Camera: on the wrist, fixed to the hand. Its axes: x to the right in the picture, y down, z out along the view.
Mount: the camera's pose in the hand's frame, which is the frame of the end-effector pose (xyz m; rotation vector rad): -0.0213 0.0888 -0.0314 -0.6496 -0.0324 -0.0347
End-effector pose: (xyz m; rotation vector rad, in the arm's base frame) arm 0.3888 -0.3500 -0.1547 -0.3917 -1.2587 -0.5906
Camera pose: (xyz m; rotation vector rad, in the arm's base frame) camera 0.4632 -0.2939 -0.1800 -0.9209 -1.0824 -1.0261
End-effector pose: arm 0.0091 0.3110 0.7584 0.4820 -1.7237 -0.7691
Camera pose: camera 0.0512 0.3798 0.8115 0.0511 -1.3897 -1.2988
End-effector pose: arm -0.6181 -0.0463 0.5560 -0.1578 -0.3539 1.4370
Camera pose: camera -0.6931 -0.0521 0.4954 -0.6495 -0.8392 1.2488
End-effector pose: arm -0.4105 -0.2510 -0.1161 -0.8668 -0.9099 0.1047
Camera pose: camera -0.3776 -0.2201 -0.2014 -1.4511 -1.0040 -0.2214
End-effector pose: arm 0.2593 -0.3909 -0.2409 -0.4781 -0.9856 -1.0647
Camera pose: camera 0.3491 -0.3643 -0.2646 -1.0099 -0.6588 -1.4096
